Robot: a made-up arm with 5 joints.
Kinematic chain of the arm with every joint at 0, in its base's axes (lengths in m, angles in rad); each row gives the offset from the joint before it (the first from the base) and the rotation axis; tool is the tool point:
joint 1: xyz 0 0 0.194 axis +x
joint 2: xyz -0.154 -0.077 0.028 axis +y
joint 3: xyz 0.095 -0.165 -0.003 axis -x
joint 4: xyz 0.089 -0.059 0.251 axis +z
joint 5: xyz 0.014 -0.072 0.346 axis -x
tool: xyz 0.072 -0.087 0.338
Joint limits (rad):
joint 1: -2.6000..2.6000
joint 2: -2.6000..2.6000
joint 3: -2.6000..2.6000
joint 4: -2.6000..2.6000
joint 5: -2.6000..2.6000
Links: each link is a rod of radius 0.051 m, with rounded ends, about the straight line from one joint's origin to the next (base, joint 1, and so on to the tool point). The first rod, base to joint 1, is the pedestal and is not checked.
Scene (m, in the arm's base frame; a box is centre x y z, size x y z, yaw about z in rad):
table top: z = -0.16
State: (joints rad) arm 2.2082 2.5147 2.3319 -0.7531 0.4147
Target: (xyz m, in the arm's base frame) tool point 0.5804 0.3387 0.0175
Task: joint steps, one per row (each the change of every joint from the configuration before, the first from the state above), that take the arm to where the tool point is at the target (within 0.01 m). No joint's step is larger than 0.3 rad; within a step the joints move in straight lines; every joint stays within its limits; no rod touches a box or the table.
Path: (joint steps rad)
1: -0.1725 -0.0684 -0.2737 -0.0093 -0.1945
2: -0.1725 -0.0683 -0.2737 -0.0094 -0.1945
3: -0.1725 -0.0684 -0.2737 -0.0093 -0.1945
4: -0.1726 -0.0683 -0.2737 -0.0094 -0.1945
5: -0.1725 -0.0684 -0.2737 -0.0093 -0.1945
6: -0.1725 -0.0683 -0.2737 -0.0094 -0.1945

